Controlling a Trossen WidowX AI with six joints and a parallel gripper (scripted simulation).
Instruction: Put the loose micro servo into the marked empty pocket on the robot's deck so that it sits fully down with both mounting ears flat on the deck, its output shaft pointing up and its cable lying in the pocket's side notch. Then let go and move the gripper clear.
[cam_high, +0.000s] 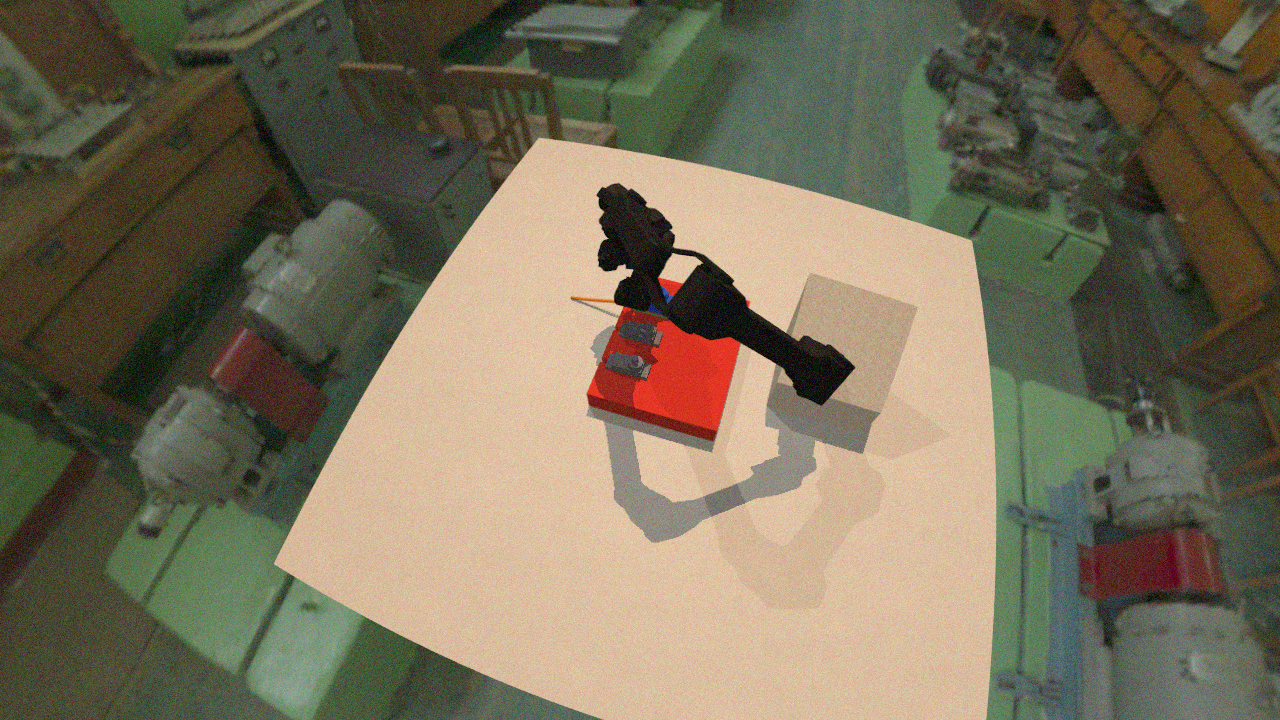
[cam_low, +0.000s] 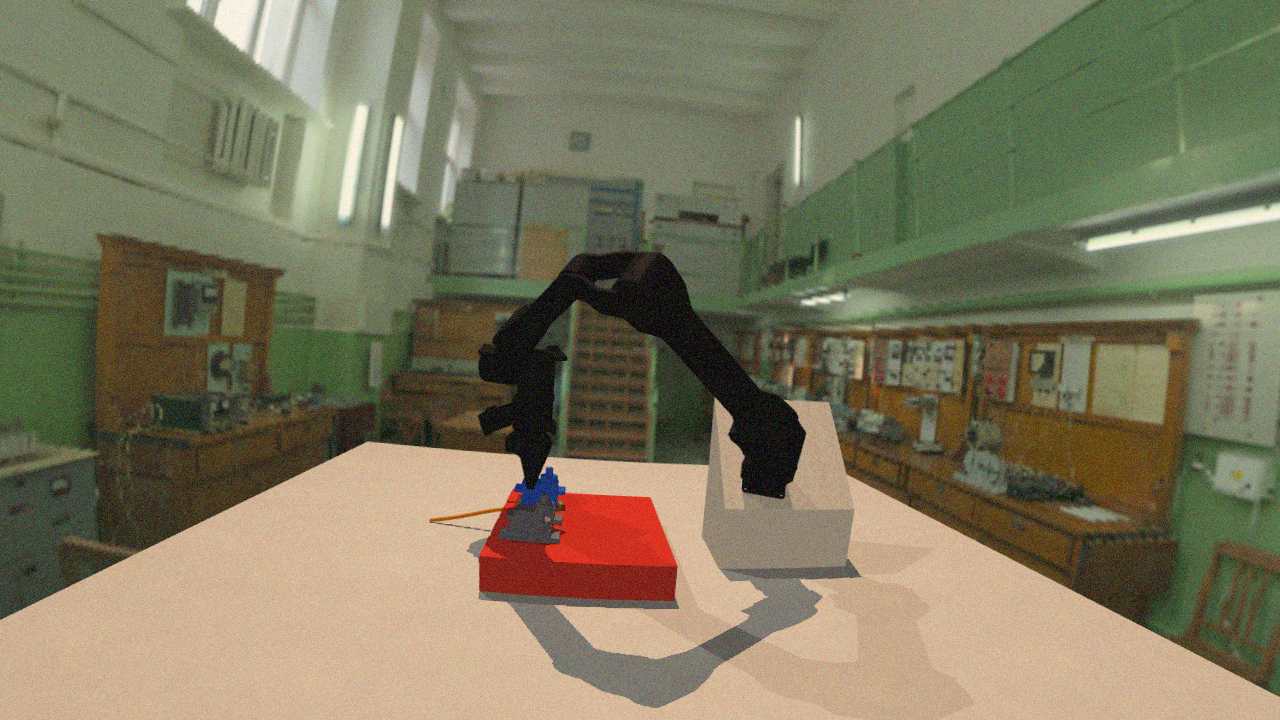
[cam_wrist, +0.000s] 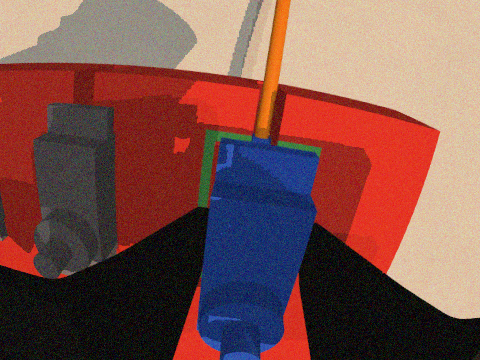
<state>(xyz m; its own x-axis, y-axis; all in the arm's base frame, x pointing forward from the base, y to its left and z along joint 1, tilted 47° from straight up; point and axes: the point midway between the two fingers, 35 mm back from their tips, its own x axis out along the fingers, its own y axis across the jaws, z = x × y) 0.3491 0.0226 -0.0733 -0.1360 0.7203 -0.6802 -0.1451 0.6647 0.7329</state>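
My gripper tip is 13 cm past the red deck, 6 cm to the right of it and 5 cm above it.
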